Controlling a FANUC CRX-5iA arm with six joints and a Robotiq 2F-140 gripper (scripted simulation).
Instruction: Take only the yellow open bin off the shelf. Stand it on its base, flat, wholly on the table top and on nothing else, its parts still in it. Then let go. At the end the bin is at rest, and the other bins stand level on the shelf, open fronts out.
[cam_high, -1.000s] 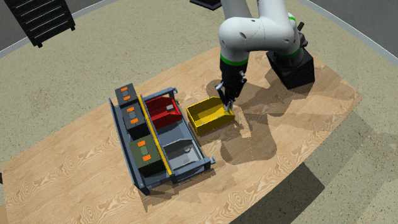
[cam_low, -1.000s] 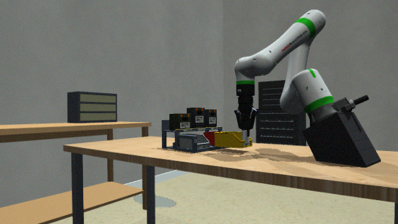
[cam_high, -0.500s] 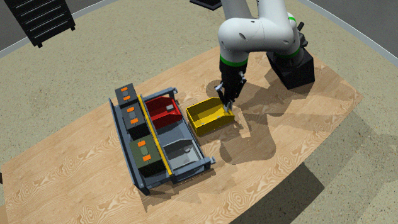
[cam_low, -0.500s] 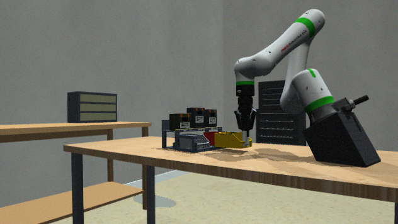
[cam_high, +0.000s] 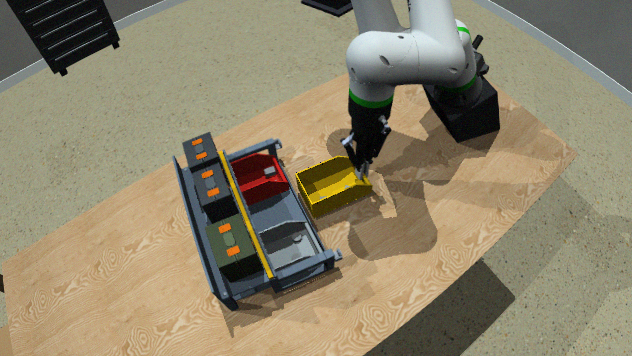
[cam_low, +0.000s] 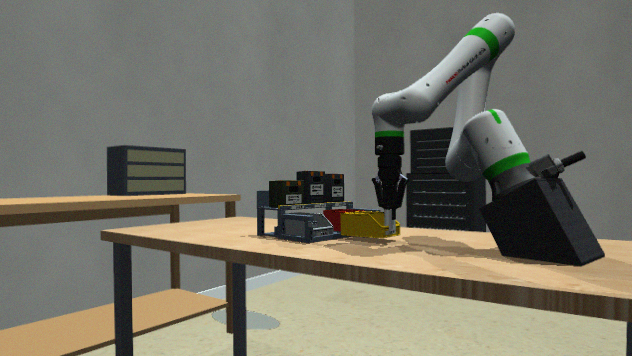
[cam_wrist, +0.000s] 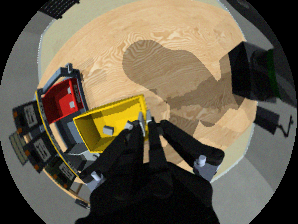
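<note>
Right now the yellow open bin is 7 cm ahead of my hand, 3 cm to the right of it and 2 cm below it. The rest, counted from my hand: red bin: 20 cm ahead, 21 cm to the right, 3 cm below; yellow rail: 30 cm ahead, 13 cm to the right, 4 cm above; grey bin: 29 cm ahead, 1 cm to the right, 3 cm below.
</note>
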